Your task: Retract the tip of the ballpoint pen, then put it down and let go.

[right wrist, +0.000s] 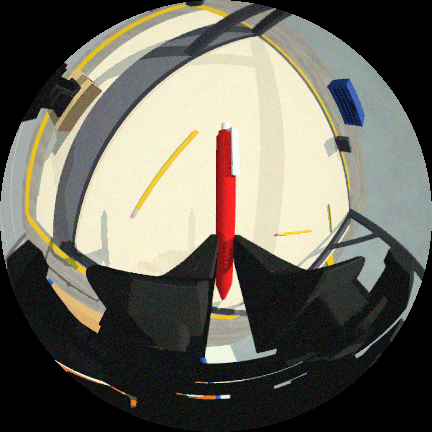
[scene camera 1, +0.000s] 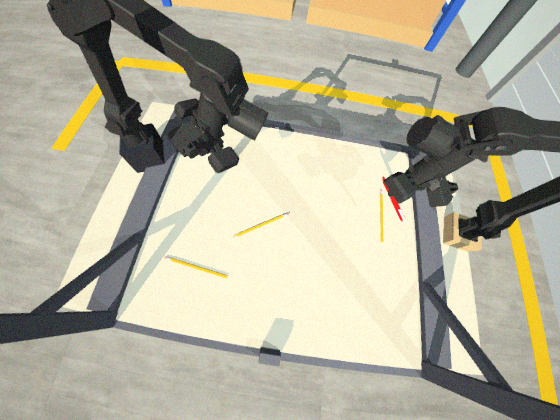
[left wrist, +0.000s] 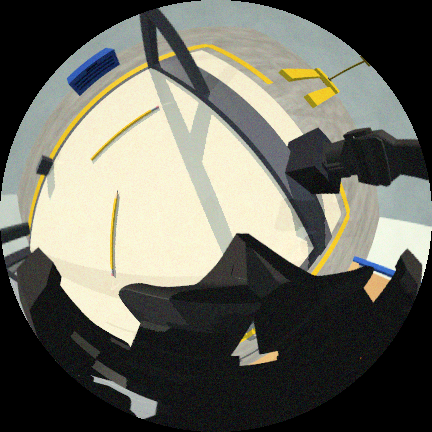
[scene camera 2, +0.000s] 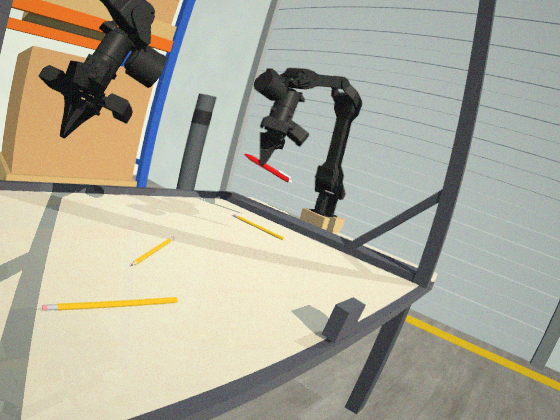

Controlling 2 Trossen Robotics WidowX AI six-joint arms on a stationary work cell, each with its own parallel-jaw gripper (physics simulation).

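Places are measured from the left arm's base along level axes (x right, y ahead, z up), in millimetres.
Pixels of known places: left gripper, between the fingertips: [scene camera 1: 201, 155] [left wrist: 240, 238] [scene camera 2: 61, 137]; right gripper, between the fingertips: [right wrist: 224, 240] [scene camera 1: 390, 194] [scene camera 2: 261, 165]; left arm's base, origin of its link: [scene camera 1: 136, 138] [left wrist: 330, 159]; right arm's base, origin of its link: [scene camera 1: 467, 230] [scene camera 2: 323, 213].
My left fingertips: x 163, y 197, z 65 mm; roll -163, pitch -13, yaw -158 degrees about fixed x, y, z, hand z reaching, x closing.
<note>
Ahead of a thing's pixels: the offset from my left fingertips to its top centre. "spot": to the spot under its first point. Level surfaces: height alone.
The red ballpoint pen @(spot: dx +251, dy +451, dz -6 mm) [scene camera 1: 395, 204] [scene camera 2: 274, 170] [right wrist: 225, 189] has a white clip and push button at one end. My right gripper [scene camera 1: 390, 188] [scene camera 2: 264, 162] [right wrist: 224, 240] is shut on the pen near its pointed end and holds it tilted in the air above the table's right edge. The button end points away from the fingers. I cannot tell whether the tip is out. My left gripper [scene camera 1: 188, 146] [left wrist: 240, 238] is shut and empty, high above the table's far left corner.
Three yellow pencils lie on the cream table @(dz -171 mm) [scene camera 1: 320, 292]: one in the middle [scene camera 1: 262, 224] [scene camera 2: 152, 251], one front left [scene camera 1: 197, 267] [scene camera 2: 124, 302], one under the pen @(dx +230, dy +511, dz -164 mm) [scene camera 1: 381, 217] [scene camera 2: 258, 227]. A dark frame rings the table, with a small grey block @(dx +512, dy +52, dz -114 mm) [scene camera 1: 270, 354] [scene camera 2: 342, 318] on its front edge.
</note>
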